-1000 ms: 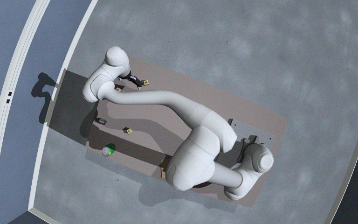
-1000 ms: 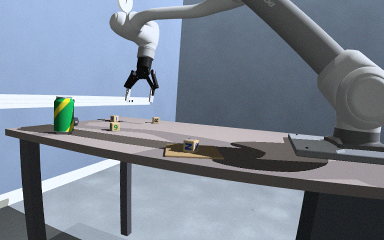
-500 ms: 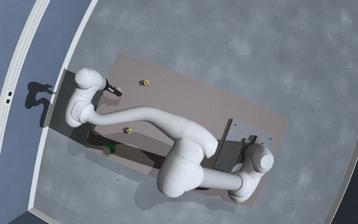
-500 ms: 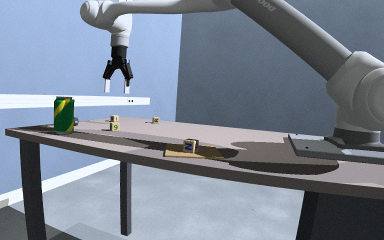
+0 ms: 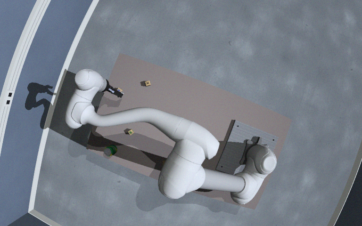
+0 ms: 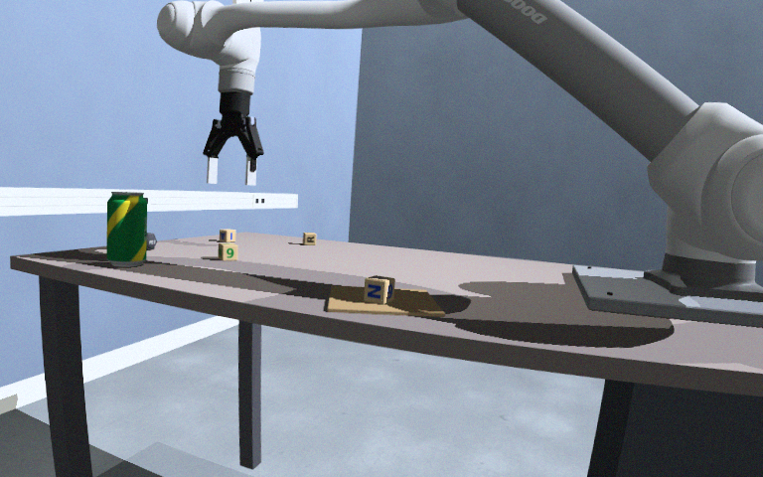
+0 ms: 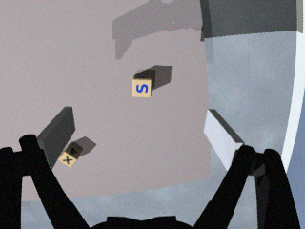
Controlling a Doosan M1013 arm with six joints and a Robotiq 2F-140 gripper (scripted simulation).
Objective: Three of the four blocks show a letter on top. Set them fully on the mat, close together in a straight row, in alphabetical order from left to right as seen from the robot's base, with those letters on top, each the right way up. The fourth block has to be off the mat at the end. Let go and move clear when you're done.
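Now: the wooden block 510 mm behind my hand, 440 mm to the left of it and 130 mm below it. From my hand the other things lie so: yellow can 60 mm behind, 410 mm to the left, 90 mm below; tan mat 510 mm behind, 430 mm to the left, 150 mm below; small dark object 70 mm ahead, 250 mm to the left, 140 mm below.
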